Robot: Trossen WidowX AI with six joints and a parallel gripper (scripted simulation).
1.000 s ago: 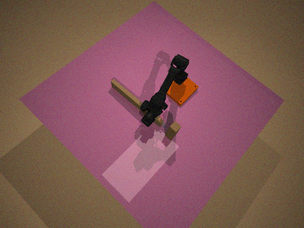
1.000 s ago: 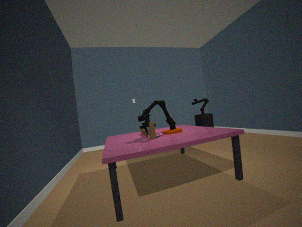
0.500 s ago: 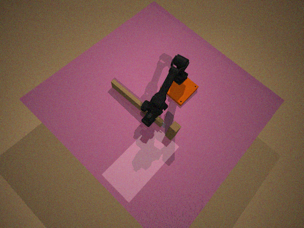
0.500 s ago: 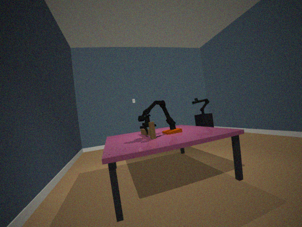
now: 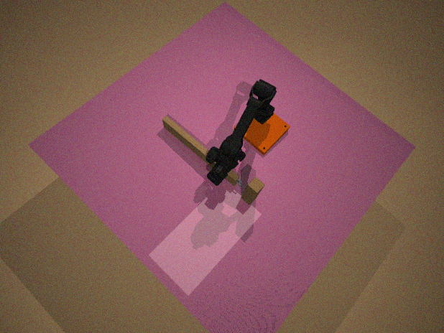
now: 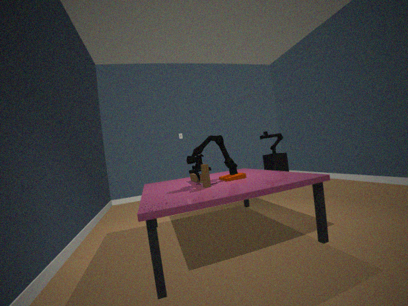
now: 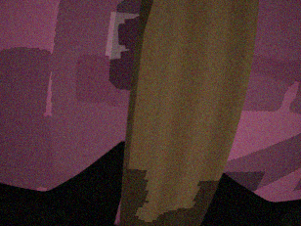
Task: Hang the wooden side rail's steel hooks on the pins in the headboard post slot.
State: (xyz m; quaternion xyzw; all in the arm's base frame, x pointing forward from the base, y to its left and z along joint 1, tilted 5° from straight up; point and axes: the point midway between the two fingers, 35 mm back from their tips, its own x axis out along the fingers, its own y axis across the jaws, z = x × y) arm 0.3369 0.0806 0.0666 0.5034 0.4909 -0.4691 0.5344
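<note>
Right now the headboard post is 10 mm behind my gripper tip, 150 mm to the left of it and 40 mm above it.
</note>
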